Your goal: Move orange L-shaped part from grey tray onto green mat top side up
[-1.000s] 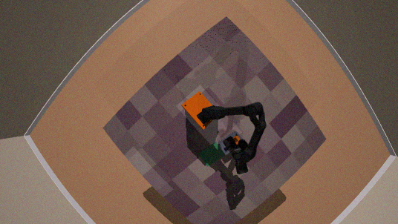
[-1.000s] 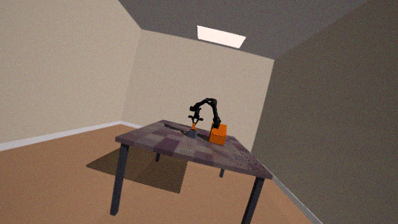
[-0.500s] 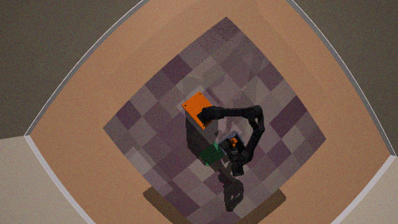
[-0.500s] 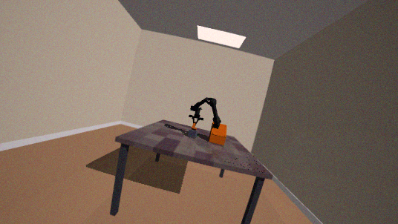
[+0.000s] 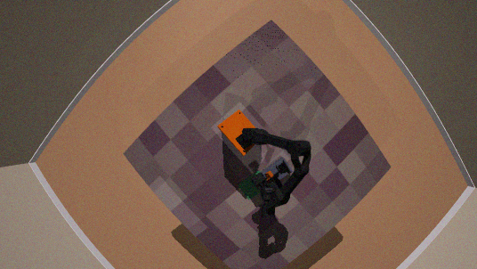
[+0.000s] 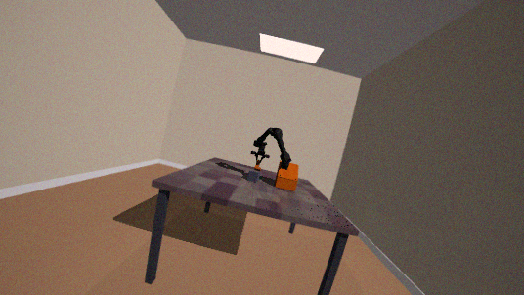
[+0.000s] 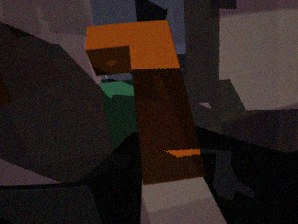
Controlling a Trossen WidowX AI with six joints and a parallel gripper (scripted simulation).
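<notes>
Right now my gripper tip is 1 cm past the green mat, 6 cm to the left of it and 16 cm above it. From my gripper tip the other things lie so: orange L-shaped part 1 cm behind, 3 cm to the left, 3 cm below.
</notes>
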